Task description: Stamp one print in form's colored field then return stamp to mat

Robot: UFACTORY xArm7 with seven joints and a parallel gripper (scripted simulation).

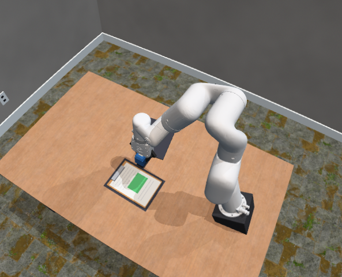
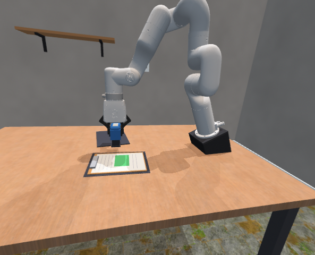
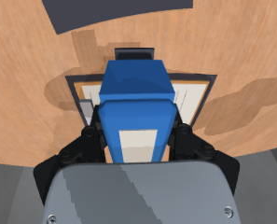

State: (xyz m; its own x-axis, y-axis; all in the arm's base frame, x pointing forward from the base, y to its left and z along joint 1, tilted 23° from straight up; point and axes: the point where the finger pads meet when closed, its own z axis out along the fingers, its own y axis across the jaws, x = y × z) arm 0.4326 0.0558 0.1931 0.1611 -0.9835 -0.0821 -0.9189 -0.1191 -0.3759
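Now: the form 20 mm behind my hand, 110 mm to the left of it and 100 mm below it. Also, from my hand: dark mat (60 mm ahead, 170 mm to the right, 100 mm below); blue stamp (20 mm below); black stamp base (50 mm below).
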